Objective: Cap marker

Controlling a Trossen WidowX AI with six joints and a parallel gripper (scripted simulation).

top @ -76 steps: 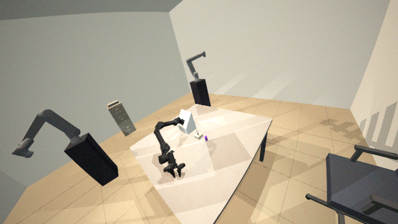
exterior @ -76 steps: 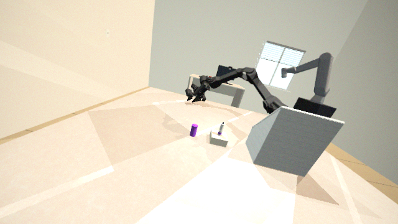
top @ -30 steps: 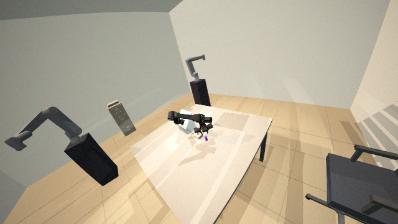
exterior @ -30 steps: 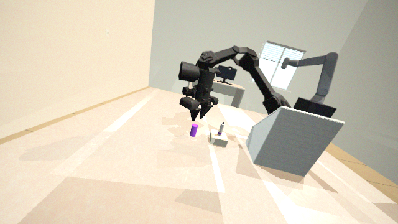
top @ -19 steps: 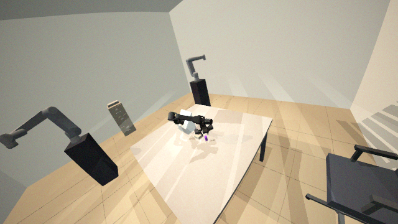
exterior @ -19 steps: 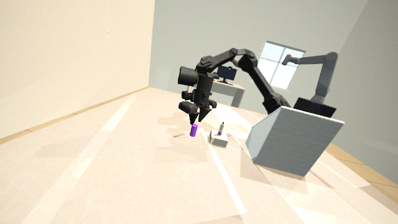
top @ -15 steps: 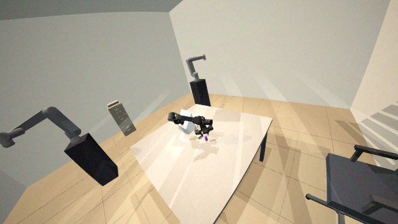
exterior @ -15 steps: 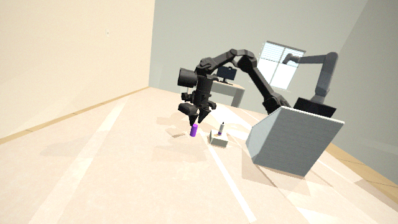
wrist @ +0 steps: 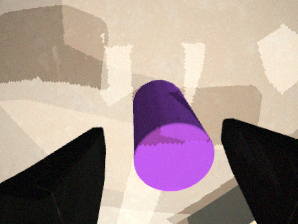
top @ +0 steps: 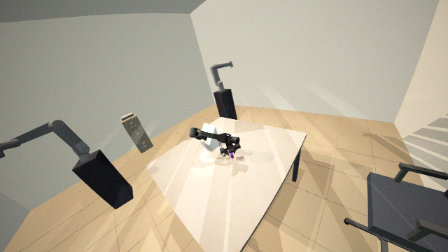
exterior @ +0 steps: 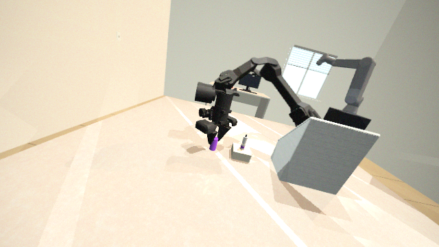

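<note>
My gripper tip is 10 mm above the purple cap. From my gripper tip the other things lie so: white holder block: 120 mm behind, 20 mm to the right, 20 mm below.
</note>
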